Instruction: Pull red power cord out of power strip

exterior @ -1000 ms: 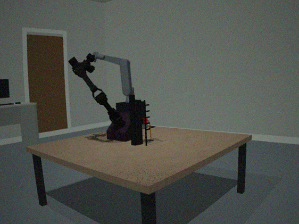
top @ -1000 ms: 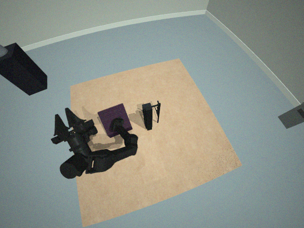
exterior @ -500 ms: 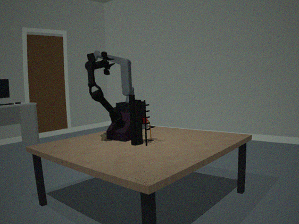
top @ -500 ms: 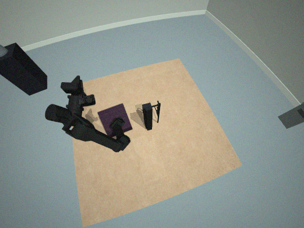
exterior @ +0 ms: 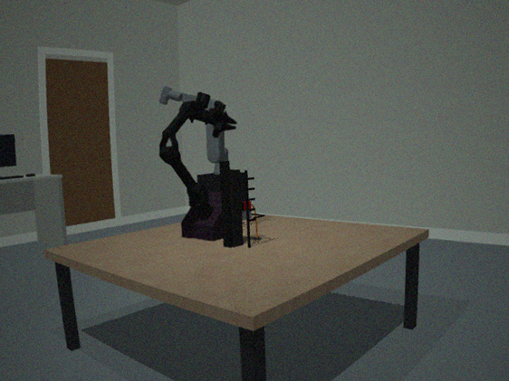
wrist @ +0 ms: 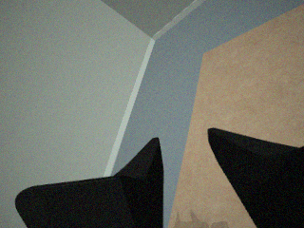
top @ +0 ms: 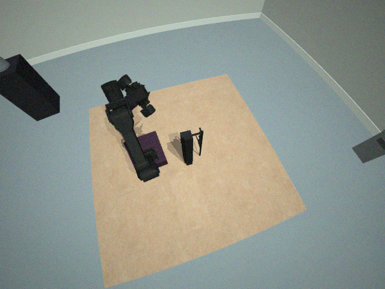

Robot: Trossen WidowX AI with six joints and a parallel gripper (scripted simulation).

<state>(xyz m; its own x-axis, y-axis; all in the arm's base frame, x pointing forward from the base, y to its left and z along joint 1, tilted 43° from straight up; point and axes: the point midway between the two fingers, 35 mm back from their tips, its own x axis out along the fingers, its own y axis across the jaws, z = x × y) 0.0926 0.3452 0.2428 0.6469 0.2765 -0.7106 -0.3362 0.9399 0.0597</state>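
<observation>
My gripper tip is now 35 cm above the red plug, 13 cm to the left of it and 12 cm short of it.
</observation>
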